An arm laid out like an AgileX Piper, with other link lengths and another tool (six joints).
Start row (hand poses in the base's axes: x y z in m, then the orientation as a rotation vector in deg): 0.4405, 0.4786, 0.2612, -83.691, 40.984, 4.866
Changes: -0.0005, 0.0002, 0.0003, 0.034, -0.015, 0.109; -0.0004, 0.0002, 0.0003, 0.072, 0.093, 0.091; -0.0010, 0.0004, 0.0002, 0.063, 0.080, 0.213; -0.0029, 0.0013, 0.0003, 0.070, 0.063, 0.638; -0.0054, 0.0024, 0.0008, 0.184, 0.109, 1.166; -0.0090, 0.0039, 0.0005, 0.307, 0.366, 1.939; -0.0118, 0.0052, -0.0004, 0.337, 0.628, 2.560; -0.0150, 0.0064, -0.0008, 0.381, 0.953, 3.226; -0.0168, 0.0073, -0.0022, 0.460, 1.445, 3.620; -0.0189, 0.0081, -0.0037, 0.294, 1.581, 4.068; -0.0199, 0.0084, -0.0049, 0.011, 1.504, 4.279; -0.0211, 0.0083, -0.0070, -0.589, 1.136, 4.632; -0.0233, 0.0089, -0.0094, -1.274, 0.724, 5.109; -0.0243, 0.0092, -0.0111, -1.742, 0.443, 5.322
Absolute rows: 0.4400, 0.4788, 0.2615, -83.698, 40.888, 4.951; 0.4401, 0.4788, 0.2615, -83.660, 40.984, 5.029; 0.4395, 0.4790, 0.2614, -83.713, 40.886, 5.111; 0.4376, 0.4799, 0.2615, -83.861, 40.563, 5.427; 0.4351, 0.4810, 0.2620, -83.947, 40.201, 5.906; 0.4315, 0.4825, 0.2617, -84.121, 39.830, 6.732; 0.4287, 0.4838, 0.2608, -84.327, 39.585, 7.414; 0.4255, 0.4850, 0.2604, -84.536, 39.355, 8.181; 0.4237, 0.4859, 0.2590, -84.621, 39.454, 8.875; 0.4216, 0.4867, 0.2575, -84.944, 39.256, 9.264; 0.4206, 0.4870, 0.2563, -85.286, 39.076, 9.274; 0.4194, 0.4869, 0.2542, -85.969, 38.594, 9.070; 0.4172, 0.4875, 0.2518, -86.773, 37.994, 8.900; 0.4162, 0.4878, 0.2501, -87.282, 37.666, 8.696
